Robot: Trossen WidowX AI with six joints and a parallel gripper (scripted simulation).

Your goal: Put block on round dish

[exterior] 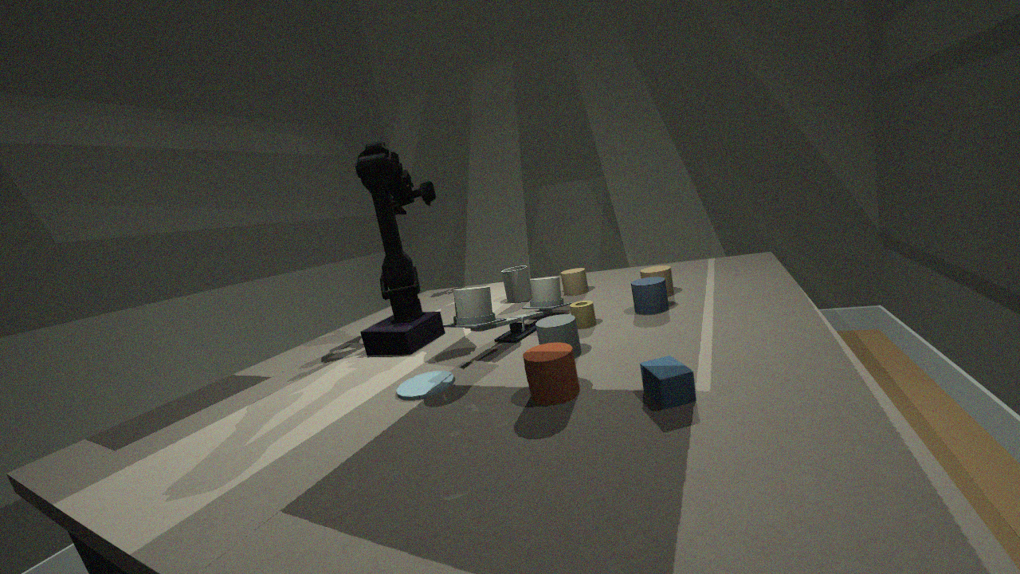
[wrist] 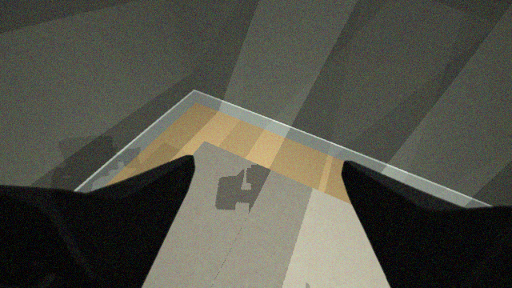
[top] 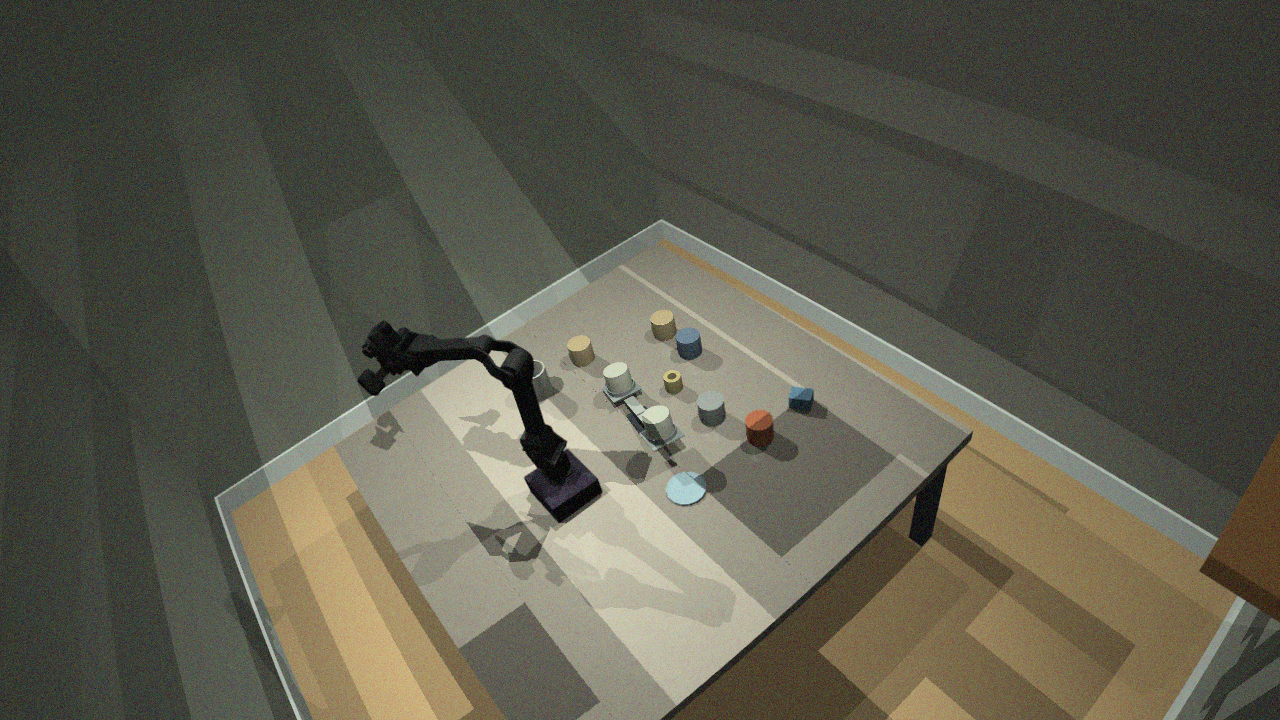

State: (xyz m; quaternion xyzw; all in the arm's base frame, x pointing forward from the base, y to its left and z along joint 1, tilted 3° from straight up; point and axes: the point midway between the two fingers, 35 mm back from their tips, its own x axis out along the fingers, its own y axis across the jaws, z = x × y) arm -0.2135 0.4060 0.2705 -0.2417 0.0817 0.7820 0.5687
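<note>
My gripper tip is now 530 mm short of the pale cup, 270 mm to the left of it and 280 mm above it. Round my gripper tip: grey block 530 mm ahead, 290 mm to the right, 300 mm below; yellow ring 640 mm ahead, 390 mm to the right, 310 mm below; balance 500 mm ahead, 420 mm to the right, 300 mm below.
</note>
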